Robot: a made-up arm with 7 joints. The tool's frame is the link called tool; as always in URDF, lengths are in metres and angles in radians. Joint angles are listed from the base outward. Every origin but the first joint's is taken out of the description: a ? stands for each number. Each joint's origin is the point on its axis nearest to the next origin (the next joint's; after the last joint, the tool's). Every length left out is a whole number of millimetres.
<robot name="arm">
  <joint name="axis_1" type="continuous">
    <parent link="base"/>
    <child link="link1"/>
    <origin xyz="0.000 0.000 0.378" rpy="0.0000 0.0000 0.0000"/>
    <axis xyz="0 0 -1"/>
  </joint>
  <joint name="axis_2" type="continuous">
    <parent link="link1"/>
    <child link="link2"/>
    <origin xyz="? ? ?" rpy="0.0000 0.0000 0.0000"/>
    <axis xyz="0 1 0"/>
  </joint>
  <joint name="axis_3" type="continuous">
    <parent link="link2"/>
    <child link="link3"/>
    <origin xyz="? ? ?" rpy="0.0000 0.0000 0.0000"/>
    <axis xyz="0 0 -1"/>
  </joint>
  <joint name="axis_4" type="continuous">
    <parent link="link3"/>
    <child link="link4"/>
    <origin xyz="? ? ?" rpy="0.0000 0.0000 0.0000"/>
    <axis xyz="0 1 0"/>
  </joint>
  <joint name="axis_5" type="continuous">
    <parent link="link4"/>
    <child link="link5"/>
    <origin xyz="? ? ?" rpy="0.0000 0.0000 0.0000"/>
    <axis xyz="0 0 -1"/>
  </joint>
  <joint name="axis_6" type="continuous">
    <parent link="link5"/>
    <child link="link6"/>
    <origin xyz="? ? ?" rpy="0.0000 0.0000 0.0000"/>
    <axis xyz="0 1 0"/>
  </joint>
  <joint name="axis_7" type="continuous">
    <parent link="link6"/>
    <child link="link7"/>
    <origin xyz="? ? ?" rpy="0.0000 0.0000 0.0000"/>
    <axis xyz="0 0 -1"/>
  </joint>
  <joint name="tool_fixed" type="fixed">
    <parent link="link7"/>
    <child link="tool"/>
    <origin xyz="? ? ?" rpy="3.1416 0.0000 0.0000"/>
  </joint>
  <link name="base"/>
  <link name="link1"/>
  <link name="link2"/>
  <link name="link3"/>
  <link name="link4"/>
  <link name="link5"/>
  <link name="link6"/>
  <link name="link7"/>
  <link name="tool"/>
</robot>
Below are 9 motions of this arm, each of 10 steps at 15 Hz.
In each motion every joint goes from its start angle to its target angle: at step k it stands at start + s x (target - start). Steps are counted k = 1, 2, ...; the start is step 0. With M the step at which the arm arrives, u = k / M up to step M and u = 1 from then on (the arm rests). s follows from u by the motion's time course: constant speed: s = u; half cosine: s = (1 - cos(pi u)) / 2; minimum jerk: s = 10 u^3 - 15 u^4 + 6 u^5.
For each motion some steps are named. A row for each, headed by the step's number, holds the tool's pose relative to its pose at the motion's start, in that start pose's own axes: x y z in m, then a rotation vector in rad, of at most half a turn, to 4 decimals.
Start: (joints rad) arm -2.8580 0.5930 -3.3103 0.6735 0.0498 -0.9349 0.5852
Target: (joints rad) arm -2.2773 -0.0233 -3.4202 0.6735 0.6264 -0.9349 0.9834
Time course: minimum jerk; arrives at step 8
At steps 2, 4, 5, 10:
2: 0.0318 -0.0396 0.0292 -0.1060 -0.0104 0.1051
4: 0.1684 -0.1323 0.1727 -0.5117 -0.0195 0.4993
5: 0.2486 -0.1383 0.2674 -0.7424 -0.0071 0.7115
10: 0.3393 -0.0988 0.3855 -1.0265 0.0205 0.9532

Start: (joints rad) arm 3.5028 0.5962 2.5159 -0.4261 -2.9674 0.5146 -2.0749
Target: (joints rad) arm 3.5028 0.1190 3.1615 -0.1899 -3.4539 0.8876 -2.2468
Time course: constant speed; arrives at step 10
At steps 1, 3, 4, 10:
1: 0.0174 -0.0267 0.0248 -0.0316 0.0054 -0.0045
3: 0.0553 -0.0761 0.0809 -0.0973 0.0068 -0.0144
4: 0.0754 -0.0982 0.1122 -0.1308 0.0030 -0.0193
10: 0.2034 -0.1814 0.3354 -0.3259 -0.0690 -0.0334

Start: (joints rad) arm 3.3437 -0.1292 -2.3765 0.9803 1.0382 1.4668 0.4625
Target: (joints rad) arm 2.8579 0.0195 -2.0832 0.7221 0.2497 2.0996 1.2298
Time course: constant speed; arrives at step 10
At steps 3, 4, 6, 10:
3: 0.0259 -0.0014 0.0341 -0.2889 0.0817 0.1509
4: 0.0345 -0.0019 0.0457 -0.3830 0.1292 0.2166
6: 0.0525 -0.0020 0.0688 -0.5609 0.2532 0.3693
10: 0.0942 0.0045 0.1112 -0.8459 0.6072 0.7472

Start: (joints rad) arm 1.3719 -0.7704 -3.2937 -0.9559 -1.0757 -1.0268 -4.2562
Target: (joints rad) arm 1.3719 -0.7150 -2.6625 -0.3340 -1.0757 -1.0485 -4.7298
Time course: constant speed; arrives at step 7
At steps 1, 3, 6, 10:
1: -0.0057 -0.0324 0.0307 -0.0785 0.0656 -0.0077
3: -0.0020 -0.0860 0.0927 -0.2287 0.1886 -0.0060
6: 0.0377 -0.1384 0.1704 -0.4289 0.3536 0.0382
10: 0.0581 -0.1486 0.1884 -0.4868 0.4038 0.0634

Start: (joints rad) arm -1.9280 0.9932 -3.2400 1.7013 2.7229 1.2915 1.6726
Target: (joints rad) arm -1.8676 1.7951 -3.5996 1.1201 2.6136 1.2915 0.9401
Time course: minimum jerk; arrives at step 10
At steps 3, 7, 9, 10:
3: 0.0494 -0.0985 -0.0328 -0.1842 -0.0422 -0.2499
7: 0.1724 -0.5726 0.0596 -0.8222 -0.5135 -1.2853
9: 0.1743 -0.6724 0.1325 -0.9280 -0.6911 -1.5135
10: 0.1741 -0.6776 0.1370 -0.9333 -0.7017 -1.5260

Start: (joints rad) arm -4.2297 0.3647 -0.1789 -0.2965 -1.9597 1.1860 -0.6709
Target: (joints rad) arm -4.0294 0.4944 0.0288 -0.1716 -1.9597 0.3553 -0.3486
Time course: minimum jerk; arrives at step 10
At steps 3, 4, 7, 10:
3: -0.0317 0.0077 0.0141 -0.0277 0.1631 0.0474
4: -0.0608 0.0143 0.0322 -0.0462 0.3200 0.1011
7: -0.1432 0.0286 0.1237 -0.0560 0.8565 0.3378
10: -0.1616 0.0297 0.1604 -0.0435 1.0255 0.4275

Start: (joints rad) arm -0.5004 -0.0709 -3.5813 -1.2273 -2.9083 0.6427 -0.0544
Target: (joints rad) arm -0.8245 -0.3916 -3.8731 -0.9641 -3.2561 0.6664 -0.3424
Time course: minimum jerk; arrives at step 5
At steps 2, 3, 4, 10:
2: -0.0637 -0.0877 0.1012 -0.2366 0.1808 -0.1136
3: -0.1055 -0.1657 0.2503 -0.5540 0.3368 -0.2338
4: -0.1125 -0.2003 0.3707 -0.8032 0.4112 -0.3059
10: -0.1114 -0.2053 0.3986 -0.8609 0.4235 -0.3200

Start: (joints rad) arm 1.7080 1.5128 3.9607 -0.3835 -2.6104 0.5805 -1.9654
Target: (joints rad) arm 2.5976 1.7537 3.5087 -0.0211 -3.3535 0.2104 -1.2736
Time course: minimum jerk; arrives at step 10
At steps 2, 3, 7, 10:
2: -0.0042 0.0236 -0.0214 0.0224 -0.0336 -0.0229
3: -0.0138 0.0679 -0.0576 0.0569 -0.0880 -0.0721
7: -0.1366 0.3956 -0.1986 0.1328 -0.1392 -0.5471
10: -0.1797 0.4890 -0.2047 0.1330 -0.0574 -0.6754

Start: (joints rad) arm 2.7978 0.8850 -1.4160 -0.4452 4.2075 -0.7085 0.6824
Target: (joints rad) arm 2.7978 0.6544 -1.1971 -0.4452 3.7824 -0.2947 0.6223
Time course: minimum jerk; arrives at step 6
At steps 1, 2, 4, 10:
1: 0.0088 -0.0022 0.0041 -0.0073 -0.0258 -0.0083
2: 0.0511 -0.0131 0.0264 -0.0421 -0.1519 -0.0506
4: 0.1784 -0.0501 0.1233 -0.1458 -0.5650 -0.2076
10: 0.2178 -0.0635 0.1657 -0.1781 -0.7113 -0.2708

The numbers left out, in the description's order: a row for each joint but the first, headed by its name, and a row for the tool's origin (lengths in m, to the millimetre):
axis_2: 0.000 -0.015 0.000
axis_3: 0.000 0.000 0.391
axis_4: 0.000 -0.011 0.000
axis_5: 0.000 0.000 0.364
axis_6: 0.000 0.000 0.000
axis_7: 0.000 0.000 0.121
tool: 0.000 0.000 0.000

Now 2 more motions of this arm.
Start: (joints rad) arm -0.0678 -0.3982 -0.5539 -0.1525 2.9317 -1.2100 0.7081
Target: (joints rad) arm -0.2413 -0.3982 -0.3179 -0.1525 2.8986 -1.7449 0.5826
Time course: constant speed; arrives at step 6
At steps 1, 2, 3, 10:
1: -0.0105 -0.0001 0.0055 0.0450 0.0692 -0.0242
2: -0.0212 -0.0001 0.0118 0.0889 0.1395 -0.0494
3: -0.0320 -0.0001 0.0187 0.1317 0.2108 -0.0757
10: -0.0638 0.0000 0.0435 0.2544 0.4301 -0.1594

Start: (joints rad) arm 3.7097 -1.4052 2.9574 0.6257 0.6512 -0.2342 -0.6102
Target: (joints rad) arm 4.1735 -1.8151 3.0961 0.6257 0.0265 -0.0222 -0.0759
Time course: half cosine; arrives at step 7
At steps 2, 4, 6, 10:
2: 0.0559 0.0910 0.0115 0.1459 -0.0825 -0.0308
4: 0.1926 0.2682 0.0815 0.4361 -0.2897 -0.1294
6: 0.3090 0.3711 0.1717 0.6231 -0.4671 -0.2442
10: 0.3261 0.3827 0.1866 0.6465 -0.4930 -0.2638

